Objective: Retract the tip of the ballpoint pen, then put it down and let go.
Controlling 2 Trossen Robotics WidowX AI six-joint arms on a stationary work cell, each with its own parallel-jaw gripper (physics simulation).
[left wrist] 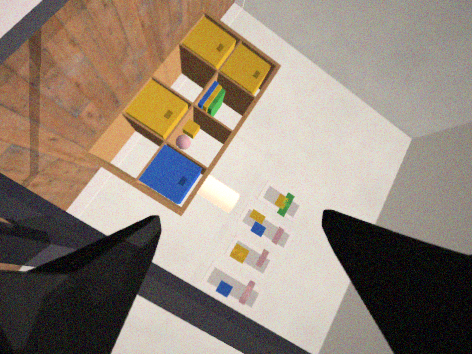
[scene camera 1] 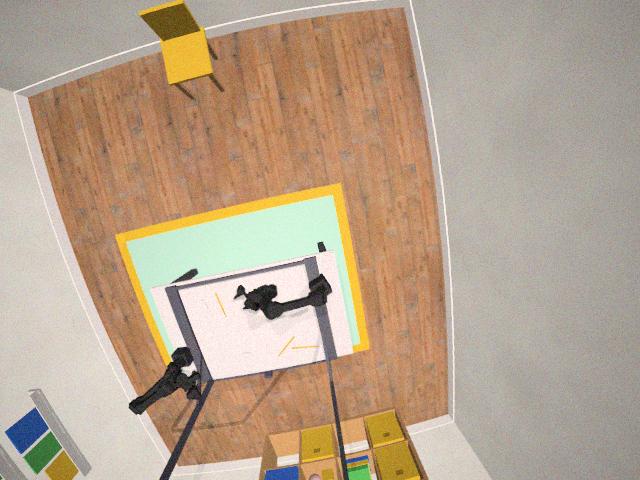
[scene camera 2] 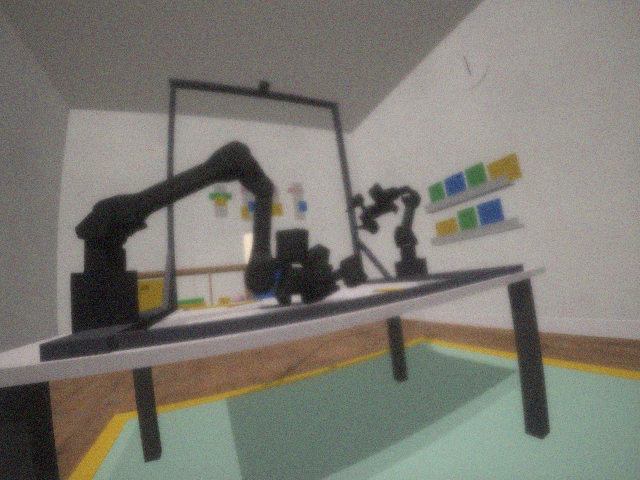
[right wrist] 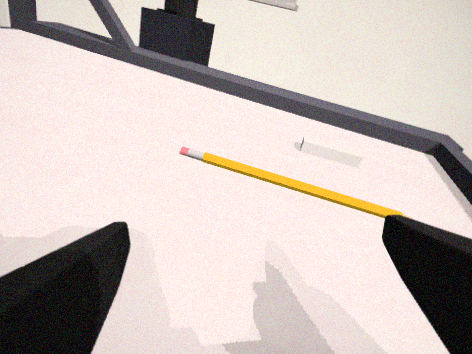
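Seen in the pictures: left gripper, fingertip midpoint: (left wrist: 242, 220) (scene camera 1: 201, 395) (scene camera 2: 350, 220); right gripper, fingertip midpoint: (scene camera 1: 238, 303) (right wrist: 257, 230); left arm's base at its link origin: (scene camera 1: 180, 361) (scene camera 2: 409, 259) (right wrist: 180, 16); right arm's base at its link origin: (scene camera 1: 320, 290).
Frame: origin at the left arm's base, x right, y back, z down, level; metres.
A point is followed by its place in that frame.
Note:
No ballpoint pen can be made out for certain. A small pale bar (right wrist: 330, 155) @[x -0.338, y -0.263, z 0.082 m] (scene camera 1: 205, 303) @[x -0.344, y -0.262, z 0.080 m] with a thin dark edge at one end lies on the white table top; what it is cannot be told. A yellow pencil (right wrist: 295, 183) @[x -0.319, y -0.360, z 0.081 m] (scene camera 1: 220, 304) @[x -0.320, y -0.357, z 0.082 m] with a pink eraser lies beside it. My right gripper (right wrist: 257, 230) @[x -0.318, y -0.486, z 0.046 m] (scene camera 1: 236, 293) @[x -0.318, y -0.486, z 0.046 m] (scene camera 2: 345, 273) @[x -0.318, y -0.486, z 0.046 m] is open and empty, low over the table near the pencil; one finger hides the pencil's far end in the right wrist view. My left gripper (left wrist: 242, 220) @[x 0.109, y -0.210, z -0.215 m] (scene camera 1: 197, 386) @[x 0.109, y -0.210, z -0.215 m] (scene camera 2: 360, 212) @[x 0.109, y -0.210, z -0.215 m] is open and empty, at the table's lower left corner in scene camera 1.
Two more thin yellow sticks (scene camera 1: 286, 346) @[x 0.063, y -0.709, z 0.080 m] (scene camera 1: 305, 347) @[x 0.098, y -0.833, z 0.081 m] lie at the table's lower right in scene camera 1. A faint pale thing (scene camera 1: 247, 352) @[x 0.063, y -0.435, z 0.083 m] lies left of them. A dark frame (right wrist: 280, 97) @[x -0.245, y -0.109, z 0.070 m] (scene camera 1: 185, 325) @[x -0.218, y -0.084, z 0.067 m] edges the table. A cubby shelf (left wrist: 195, 192) with bins stands beyond.

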